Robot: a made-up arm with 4 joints.
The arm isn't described. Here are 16 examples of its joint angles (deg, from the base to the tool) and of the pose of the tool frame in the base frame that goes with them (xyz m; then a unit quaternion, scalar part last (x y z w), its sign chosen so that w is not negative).
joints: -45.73 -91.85 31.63 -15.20
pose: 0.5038 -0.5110 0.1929 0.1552 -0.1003 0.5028 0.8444
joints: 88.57 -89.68 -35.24 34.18
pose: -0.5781 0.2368 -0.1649 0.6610 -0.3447 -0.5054 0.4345
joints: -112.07 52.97 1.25 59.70
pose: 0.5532 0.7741 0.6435 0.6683 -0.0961 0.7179 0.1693
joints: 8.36 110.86 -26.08 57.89
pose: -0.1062 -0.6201 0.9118 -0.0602 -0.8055 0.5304 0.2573
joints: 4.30 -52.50 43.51 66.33
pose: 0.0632 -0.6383 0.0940 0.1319 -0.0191 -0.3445 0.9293
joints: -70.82 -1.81 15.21 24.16
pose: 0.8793 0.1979 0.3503 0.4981 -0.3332 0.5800 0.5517
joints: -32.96 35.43 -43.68 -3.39
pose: 0.7930 -0.2141 0.6818 0.5237 -0.5253 0.6703 0.0224
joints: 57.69 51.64 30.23 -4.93
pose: -0.4612 -0.5657 0.5274 -0.4731 -0.8525 -0.0067 0.2222
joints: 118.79 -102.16 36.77 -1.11
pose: -0.4699 0.6035 0.0279 0.1716 -0.1421 -0.8128 0.5382
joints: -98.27 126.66 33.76 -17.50
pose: 0.7308 0.1593 0.8366 -0.5628 0.6954 0.2341 0.3806
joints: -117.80 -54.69 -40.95 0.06
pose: 0.6300 0.5309 -0.0037 0.5507 0.4454 0.6528 0.2687
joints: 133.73 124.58 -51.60 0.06
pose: -0.4583 0.6975 0.7996 -0.6712 -0.1404 0.4765 0.5503
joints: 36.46 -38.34 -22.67 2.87
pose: -0.1255 -0.6427 0.0114 0.3880 -0.6046 0.0060 0.6956
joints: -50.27 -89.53 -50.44 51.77
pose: 0.4766 -0.4833 0.0174 0.4656 0.5995 0.2123 0.6154
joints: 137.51 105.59 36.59 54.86
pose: -0.6092 0.6073 0.6321 -0.7821 -0.5905 -0.1862 0.0707
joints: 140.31 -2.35 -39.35 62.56
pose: -0.7236 0.3235 0.0431 0.1016 -0.5973 -0.5822 0.5422
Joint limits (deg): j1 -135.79..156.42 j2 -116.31..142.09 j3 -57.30..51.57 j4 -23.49..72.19
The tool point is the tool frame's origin. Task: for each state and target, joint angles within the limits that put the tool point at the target. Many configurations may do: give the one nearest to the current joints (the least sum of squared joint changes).
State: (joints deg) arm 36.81 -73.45 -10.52 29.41
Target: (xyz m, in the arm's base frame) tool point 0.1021 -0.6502 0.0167
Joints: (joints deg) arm 0.73 -66.85 -0.01 13.62
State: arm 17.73 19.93 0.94 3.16
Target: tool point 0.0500 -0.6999 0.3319
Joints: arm 22.95 3.74 41.65 -8.71
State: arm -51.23 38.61 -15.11 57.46
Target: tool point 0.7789 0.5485 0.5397
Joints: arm -85.12 29.27 -29.36 55.82
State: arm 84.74 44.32 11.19 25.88
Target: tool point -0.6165 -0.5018 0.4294
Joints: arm 78.21 36.45 -11.15 42.12
